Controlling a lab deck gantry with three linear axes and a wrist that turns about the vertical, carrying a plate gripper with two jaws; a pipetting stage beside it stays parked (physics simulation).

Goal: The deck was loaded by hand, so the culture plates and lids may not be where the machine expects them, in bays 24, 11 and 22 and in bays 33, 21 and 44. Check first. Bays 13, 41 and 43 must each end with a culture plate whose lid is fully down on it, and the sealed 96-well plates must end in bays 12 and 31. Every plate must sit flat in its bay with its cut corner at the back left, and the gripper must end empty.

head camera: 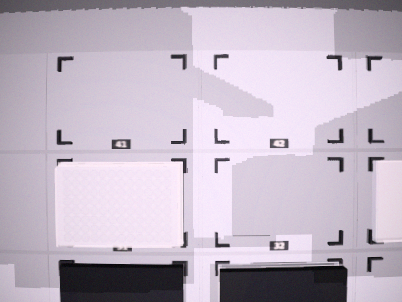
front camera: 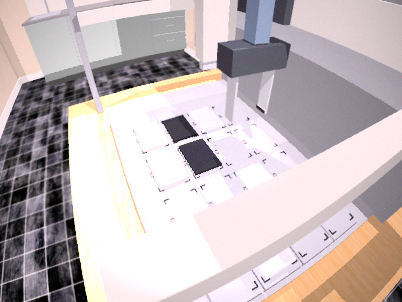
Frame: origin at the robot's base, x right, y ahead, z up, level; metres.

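Where they show: gripper, fingertip midpoint: (front camera: 246, 114); robot's base, link origin: (front camera: 134, 130).
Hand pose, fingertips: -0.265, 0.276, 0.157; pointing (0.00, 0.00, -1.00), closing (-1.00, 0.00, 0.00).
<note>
Each offset is from my fingertips to the centre of the thing, as dx, dy, dz.
My gripper (front camera: 246, 114) hangs with its jaws wide apart and empty above the back right of the deck; it does not show in the head view. A dark-topped piece @[+0.115, -0.212, -0.153] (front camera: 180, 128) (head camera: 121, 284) lies in bay 21. Another dark-topped piece @[+0.115, -0.048, -0.144] (front camera: 200, 156) (head camera: 282, 285) lies in bay 22, with a pale edge showing beneath. A pale plate with a round-well pattern @[+0.008, -0.212, -0.149] (head camera: 120, 205) (front camera: 206, 119) stands in bay 31. A pale piece @[+0.008, +0.116, -0.153] (head camera: 389, 200) (front camera: 255, 176) is in bay 33, partly cut off in the head view. Bays 41 and 42 hold no plate. Cut corners are not clear.
In the front view, two pale plates @[+0.222, -0.212, -0.149] (front camera: 151, 139) @[+0.222, -0.048, -0.149] (front camera: 168, 170) stand in the left row, bays 11 and 12. Another pale piece @[+0.115, +0.280, -0.135] (front camera: 276, 266) lies near the front edge. A broad pale beam (front camera: 300, 172) crosses the foreground and hides several bays. A thin post (front camera: 87, 65) rises at the back left.
</note>
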